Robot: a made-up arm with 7 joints. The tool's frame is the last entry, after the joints. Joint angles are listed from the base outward.
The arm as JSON. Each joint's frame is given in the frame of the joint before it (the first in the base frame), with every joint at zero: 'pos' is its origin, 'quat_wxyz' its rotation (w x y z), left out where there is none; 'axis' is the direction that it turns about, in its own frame. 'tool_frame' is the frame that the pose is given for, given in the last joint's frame.
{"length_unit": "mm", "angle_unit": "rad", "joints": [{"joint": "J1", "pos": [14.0, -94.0, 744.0], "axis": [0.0, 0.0, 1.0]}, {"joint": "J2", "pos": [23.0, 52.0, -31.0], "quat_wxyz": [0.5, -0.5, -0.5, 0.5], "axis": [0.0, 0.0, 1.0]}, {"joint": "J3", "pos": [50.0, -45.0, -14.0], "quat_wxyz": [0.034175, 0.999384, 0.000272, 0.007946], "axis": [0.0, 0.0, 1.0]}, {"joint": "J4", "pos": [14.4, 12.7, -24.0], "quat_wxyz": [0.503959, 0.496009, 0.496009, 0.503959], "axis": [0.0, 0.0, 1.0]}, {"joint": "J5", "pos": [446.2, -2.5, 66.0], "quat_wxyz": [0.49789, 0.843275, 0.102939, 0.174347], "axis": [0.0, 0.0, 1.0]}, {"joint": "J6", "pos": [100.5, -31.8, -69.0], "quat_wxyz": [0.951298, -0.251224, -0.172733, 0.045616], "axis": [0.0, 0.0, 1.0]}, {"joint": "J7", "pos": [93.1, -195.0, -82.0], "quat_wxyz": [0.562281, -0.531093, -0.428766, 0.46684], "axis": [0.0, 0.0, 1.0]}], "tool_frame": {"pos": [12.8, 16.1, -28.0], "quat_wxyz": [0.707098, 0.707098, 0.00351, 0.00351]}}
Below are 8 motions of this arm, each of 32 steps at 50 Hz.
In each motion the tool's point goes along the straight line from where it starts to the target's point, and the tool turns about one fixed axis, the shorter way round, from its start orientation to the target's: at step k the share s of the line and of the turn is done. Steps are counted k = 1, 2, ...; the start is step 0. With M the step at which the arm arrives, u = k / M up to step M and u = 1 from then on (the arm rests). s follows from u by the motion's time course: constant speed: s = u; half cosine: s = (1 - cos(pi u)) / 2; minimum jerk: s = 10 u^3 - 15 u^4 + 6 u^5.
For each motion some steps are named. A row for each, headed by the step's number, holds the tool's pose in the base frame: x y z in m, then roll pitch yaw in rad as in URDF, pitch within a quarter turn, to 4 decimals.
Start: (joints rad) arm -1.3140 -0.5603 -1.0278 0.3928 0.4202 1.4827 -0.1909
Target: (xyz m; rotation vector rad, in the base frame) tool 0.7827 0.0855 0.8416 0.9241 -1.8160 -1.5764
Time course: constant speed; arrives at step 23
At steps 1, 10, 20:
1: 0.7079 -0.2715 1.1289 1.1498 0.7874 3.0023
10: 0.7385 -0.1255 1.0114 1.5263 0.5430 -2.7352
20: 0.7725 0.0368 0.8808 1.7054 0.1534 -2.3274

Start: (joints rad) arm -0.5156 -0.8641 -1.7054 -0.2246 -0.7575 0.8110 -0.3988
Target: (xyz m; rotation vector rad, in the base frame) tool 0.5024 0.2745 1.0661 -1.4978 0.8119 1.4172
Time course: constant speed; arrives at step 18
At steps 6, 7, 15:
6: 0.3944 0.2641 1.2215 -1.0750 1.0738 1.1842
7: 0.4034 0.2649 1.2086 -1.0729 1.1012 1.1622
15: 0.4754 0.2719 1.1050 -1.1346 1.3187 0.9124

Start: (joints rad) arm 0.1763 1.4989 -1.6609 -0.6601 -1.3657 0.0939 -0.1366
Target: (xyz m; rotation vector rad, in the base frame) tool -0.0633 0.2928 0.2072 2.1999 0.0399 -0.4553
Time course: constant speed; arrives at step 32
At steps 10, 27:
10: -0.1173 0.2073 0.3014 1.9769 0.9166 -0.7646
27: -0.0756 0.2734 0.2286 2.1973 0.4806 -0.2490

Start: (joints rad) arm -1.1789 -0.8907 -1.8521 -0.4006 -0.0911 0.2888 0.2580
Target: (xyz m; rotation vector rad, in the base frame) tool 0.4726 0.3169 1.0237 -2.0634 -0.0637 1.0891
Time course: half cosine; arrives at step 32
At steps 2, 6, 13, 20, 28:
2: 0.5772 0.2038 1.2204 -2.5248 0.9248 -0.3835
6: 0.5693 0.2123 1.2055 -2.4772 0.9230 -0.3046
13: 0.5408 0.2432 1.1518 -2.3122 0.8982 -0.0259
20: 0.5052 0.2816 1.0850 -2.1407 0.8318 0.2893
28: 0.4766 0.3126 1.0313 -2.0377 0.7567 0.5110

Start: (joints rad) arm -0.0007 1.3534 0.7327 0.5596 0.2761 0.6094 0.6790
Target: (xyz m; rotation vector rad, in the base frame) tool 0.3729 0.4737 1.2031 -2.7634 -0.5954 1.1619
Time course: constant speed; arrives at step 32
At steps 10, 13, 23, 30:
10: 0.4908 0.4810 1.1022 -2.7592 1.1284 0.2970
13: 0.4747 0.4800 1.1160 -2.7604 1.0741 0.3373
23: 0.4211 0.4767 1.1618 -2.7890 0.8937 0.4517
30: 0.3836 0.4744 1.1939 -2.8228 0.7690 0.5234

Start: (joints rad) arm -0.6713 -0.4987 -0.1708 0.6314 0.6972 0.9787 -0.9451
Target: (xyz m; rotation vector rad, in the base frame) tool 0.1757 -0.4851 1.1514 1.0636 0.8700 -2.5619
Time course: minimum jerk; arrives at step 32
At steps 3, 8, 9, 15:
3: 0.4718 -0.1956 1.3998 -0.5096 0.3539 2.5609
8: 0.4430 -0.2237 1.3757 -0.5343 0.3916 2.6138
9: 0.4324 -0.2341 1.3667 -0.5430 0.4059 2.6333
15: 0.3422 -0.3223 1.2911 -0.6061 0.5323 2.7992

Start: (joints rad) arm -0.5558 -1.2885 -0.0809 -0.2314 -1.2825 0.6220 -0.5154
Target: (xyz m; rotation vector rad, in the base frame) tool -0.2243 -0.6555 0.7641 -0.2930 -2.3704 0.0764
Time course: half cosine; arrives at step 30
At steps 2, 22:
2: -0.1841 -0.5498 0.7525 2.5419 -1.2650 -2.7600
22: -0.2176 -0.6378 0.7622 -3.0103 -0.8360 2.8640

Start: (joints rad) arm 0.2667 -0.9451 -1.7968 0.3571 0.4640 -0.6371 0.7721
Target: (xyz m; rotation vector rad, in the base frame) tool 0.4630 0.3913 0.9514 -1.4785 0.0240 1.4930
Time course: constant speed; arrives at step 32
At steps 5, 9, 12, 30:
5: 0.3464 0.4058 1.1493 -1.6774 0.6461 1.0060
9: 0.3637 0.4036 1.1200 -1.6113 0.6826 1.0217
12: 0.3767 0.4020 1.0980 -1.5600 0.7094 1.0359
30: 0.4544 0.3924 0.9661 -1.2107 0.8538 1.1705

